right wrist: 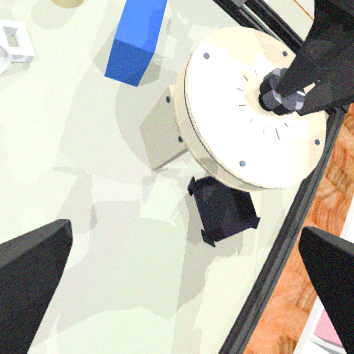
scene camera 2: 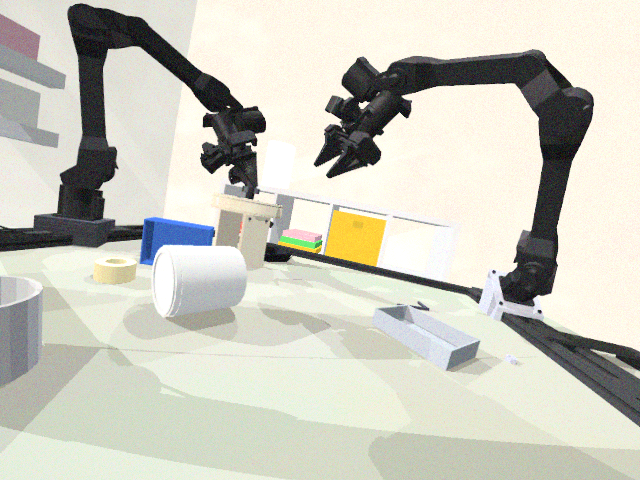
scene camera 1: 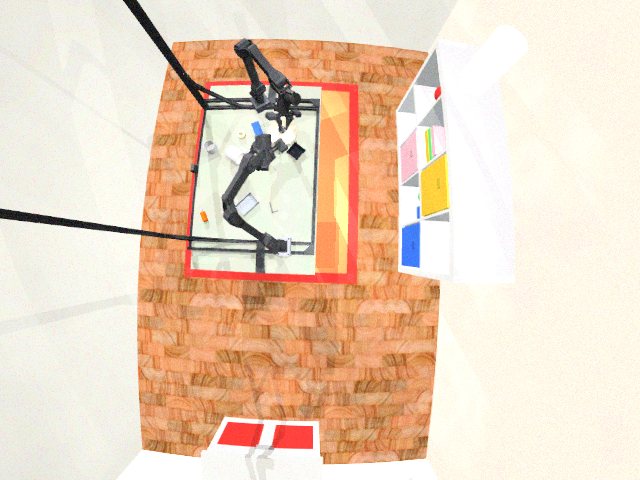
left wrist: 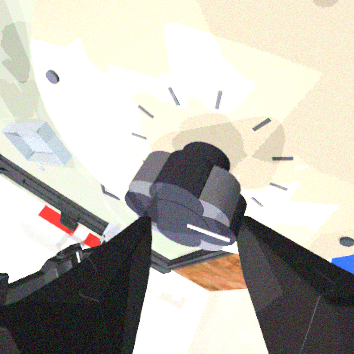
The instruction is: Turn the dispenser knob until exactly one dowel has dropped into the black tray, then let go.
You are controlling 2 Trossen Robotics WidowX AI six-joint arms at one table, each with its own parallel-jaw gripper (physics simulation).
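Seen in the pictures: left gripper, fingertip midpoint: [right wrist: 288, 103] [scene camera 2: 255, 190] [scene camera 1: 283, 130] [left wrist: 193, 226]; right gripper, fingertip midpoint: [right wrist: 188, 234] [scene camera 2: 320, 171]; left arm's base at its link origin: [scene camera 2: 79, 217] [scene camera 1: 259, 99]; right arm's base at its link origin: [scene camera 2: 515, 291] [scene camera 1: 283, 246].
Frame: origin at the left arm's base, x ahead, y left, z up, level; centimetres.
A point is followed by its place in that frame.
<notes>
The cream round-topped dispenser [scene camera 2: 224, 203] @[x 27.1, y -7.2, z 8.1 cm] [left wrist: 90, 95] @[x 30.5, y -6.2, z 9.8 cm] [right wrist: 220, 110] @[x 34.7, y -6.6, z 9.8 cm] stands upright, with tick marks around its dark lobed knob [left wrist: 185, 185] @[x 30.9, y -1.0, z 12.6 cm] [right wrist: 272, 95] @[x 33.9, y -3.3, z 12.6 cm]. A white line shows on the knob's end. My left gripper [scene camera 2: 250, 195] @[x 34.0, y -1.3, z 12.2 cm] [left wrist: 193, 226] @[x 34.0, y -1.3, z 12.2 cm] [right wrist: 288, 103] @[x 34.0, y -1.3, z 12.2 cm] is shut on the knob, a finger on either side. The black tray [scene camera 1: 296, 150] @[x 40.4, y 1.9, z -4.5 cm] [right wrist: 225, 212] @[x 42.5, y 2.4, z -4.5 cm] sits on the table beside the dispenser's foot; no dowel shows in it in the right wrist view. My right gripper [scene camera 2: 323, 170] @[x 44.5, y -13.6, z 18.5 cm] [right wrist: 188, 234] @[x 44.5, y -13.6, z 18.5 cm] is open and empty, raised above the table and apart from the dispenser.
A blue box [scene camera 1: 256, 128] @[x 18.8, y -12.0, z 3.4 cm] [scene camera 2: 178, 237] @[x 19.5, y -9.7, z 0.2 cm] [right wrist: 135, 45] @[x 25.3, y -12.6, z 3.3 cm] stands near the dispenser. A white cylinder [scene camera 2: 201, 279] @[x 24.2, y -35.0, z 0.7 cm] lies on its side by a cream ring [scene camera 2: 100, 272] @[x 11.6, y -23.5, z -3.3 cm]. A grey cup [scene camera 1: 209, 147] @[x 7.9, y -42.5, z -4.1 cm] [scene camera 2: 20, 330] @[x 13.0, y -42.7, z -1.2 cm], a grey open box [scene camera 2: 408, 333] @[x 49.4, y -41.3, z -3.0 cm] and an orange object [scene camera 1: 204, 215] @[x 45.1, y -65.4, z -2.0 cm] are also on the table.
</notes>
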